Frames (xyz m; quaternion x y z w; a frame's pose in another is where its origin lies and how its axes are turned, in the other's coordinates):
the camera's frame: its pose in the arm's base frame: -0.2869 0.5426 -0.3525 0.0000 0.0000 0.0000 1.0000
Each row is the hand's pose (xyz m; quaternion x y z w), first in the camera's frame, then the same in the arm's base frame.
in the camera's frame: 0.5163 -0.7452 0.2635 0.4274 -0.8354 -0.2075 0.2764
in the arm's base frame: 0.2294 -0.2026 -0.0890 0.4274 -0.8354 -0.2075 0.2764
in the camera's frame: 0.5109 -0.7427 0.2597 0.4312 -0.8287 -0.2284 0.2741
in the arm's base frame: 0.2240 -0.2001 -0.0928 0.4312 -0.8287 -0.2284 0.2741
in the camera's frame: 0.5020 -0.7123 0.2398 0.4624 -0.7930 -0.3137 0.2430
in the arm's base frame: 0.2151 -0.1697 -0.1127 0.4624 -0.7930 -0.3137 0.2430
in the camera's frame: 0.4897 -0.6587 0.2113 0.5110 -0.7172 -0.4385 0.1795
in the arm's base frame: 0.2028 -0.1161 -0.1412 0.5110 -0.7172 -0.4385 0.1795
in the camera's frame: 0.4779 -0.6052 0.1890 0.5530 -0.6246 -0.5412 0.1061
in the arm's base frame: 0.1910 -0.0626 -0.1635 0.5530 -0.6246 -0.5412 0.1061
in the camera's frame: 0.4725 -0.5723 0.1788 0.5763 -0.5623 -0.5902 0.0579
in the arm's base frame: 0.1856 -0.0297 -0.1737 0.5763 -0.5623 -0.5902 0.0579
